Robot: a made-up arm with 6 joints. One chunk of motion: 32 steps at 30 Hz.
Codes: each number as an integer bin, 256 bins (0 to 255) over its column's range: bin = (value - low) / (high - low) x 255, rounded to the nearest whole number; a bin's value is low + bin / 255 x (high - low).
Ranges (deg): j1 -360.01..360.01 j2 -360.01..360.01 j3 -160..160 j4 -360.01..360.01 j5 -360.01..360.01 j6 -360.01..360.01
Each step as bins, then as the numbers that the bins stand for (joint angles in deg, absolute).
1 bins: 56 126 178 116 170 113
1 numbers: -201.89 -4.24 63.37 -32.47 120.00 -40.94
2 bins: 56 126 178 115 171 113
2 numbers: -201.89 -4.24 63.37 -35.30 122.83 -40.94
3 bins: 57 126 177 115 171 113
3 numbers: -199.06 -4.24 62.12 -35.30 122.83 -40.94
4 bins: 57 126 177 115 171 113
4 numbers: -199.06 -4.24 62.12 -35.30 122.83 -40.94
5 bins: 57 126 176 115 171 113
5 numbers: -199.06 -4.24 60.86 -35.30 122.83 -40.94
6 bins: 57 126 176 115 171 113
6 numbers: -199.06 -4.24 60.86 -35.30 122.83 -40.94
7 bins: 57 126 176 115 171 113
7 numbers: -199.06 -4.24 60.86 -35.30 122.83 -40.94
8 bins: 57 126 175 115 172 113
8 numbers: -199.06 -4.24 59.61 -35.30 125.65 -40.94
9 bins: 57 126 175 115 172 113
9 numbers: -199.06 -4.24 59.61 -35.30 125.65 -40.94
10 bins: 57 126 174 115 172 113
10 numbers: -199.06 -4.24 58.35 -35.30 125.65 -40.94
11 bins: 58 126 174 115 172 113
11 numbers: -196.24 -4.24 58.35 -35.30 125.65 -40.94
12 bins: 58 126 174 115 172 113
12 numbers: -196.24 -4.24 58.35 -35.30 125.65 -40.94
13 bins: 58 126 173 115 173 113
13 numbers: -196.24 -4.24 57.10 -35.30 128.47 -40.94
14 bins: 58 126 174 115 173 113
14 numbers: -196.24 -4.24 58.35 -35.30 128.47 -40.94
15 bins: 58 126 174 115 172 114
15 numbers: -196.24 -4.24 58.35 -35.30 125.65 -38.12
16 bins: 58 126 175 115 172 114
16 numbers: -196.24 -4.24 59.61 -35.30 125.65 -38.12
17 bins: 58 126 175 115 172 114
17 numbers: -196.24 -4.24 59.61 -35.30 125.65 -38.12
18 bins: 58 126 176 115 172 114
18 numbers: -196.24 -4.24 60.86 -35.30 125.65 -38.12
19 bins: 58 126 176 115 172 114
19 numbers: -196.24 -4.24 60.86 -35.30 125.65 -38.12
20 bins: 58 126 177 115 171 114
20 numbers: -196.24 -4.24 62.12 -35.30 122.83 -38.12
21 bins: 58 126 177 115 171 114
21 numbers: -196.24 -4.24 62.12 -35.30 122.83 -38.12
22 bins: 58 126 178 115 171 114
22 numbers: -196.24 -4.24 63.37 -35.30 122.83 -38.12
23 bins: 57 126 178 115 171 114
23 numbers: -199.06 -4.24 63.37 -35.30 122.83 -38.12
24 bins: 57 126 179 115 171 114
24 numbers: -199.06 -4.24 64.63 -35.30 122.83 -38.12
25 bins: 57 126 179 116 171 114
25 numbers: -199.06 -4.24 64.63 -32.47 122.83 -38.12
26 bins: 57 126 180 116 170 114
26 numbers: -199.06 -4.24 65.88 -32.47 120.00 -38.12
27 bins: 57 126 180 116 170 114
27 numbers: -199.06 -4.24 65.88 -32.47 120.00 -38.12
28 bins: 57 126 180 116 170 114
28 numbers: -199.06 -4.24 65.88 -32.47 120.00 -38.12
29 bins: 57 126 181 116 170 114
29 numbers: -199.06 -4.24 67.14 -32.47 120.00 -38.12
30 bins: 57 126 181 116 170 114
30 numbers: -199.06 -4.24 67.14 -32.47 120.00 -38.12
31 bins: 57 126 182 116 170 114
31 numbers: -199.06 -4.24 68.39 -32.47 120.00 -38.12
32 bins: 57 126 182 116 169 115
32 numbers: -199.06 -4.24 68.39 -32.47 117.18 -35.30
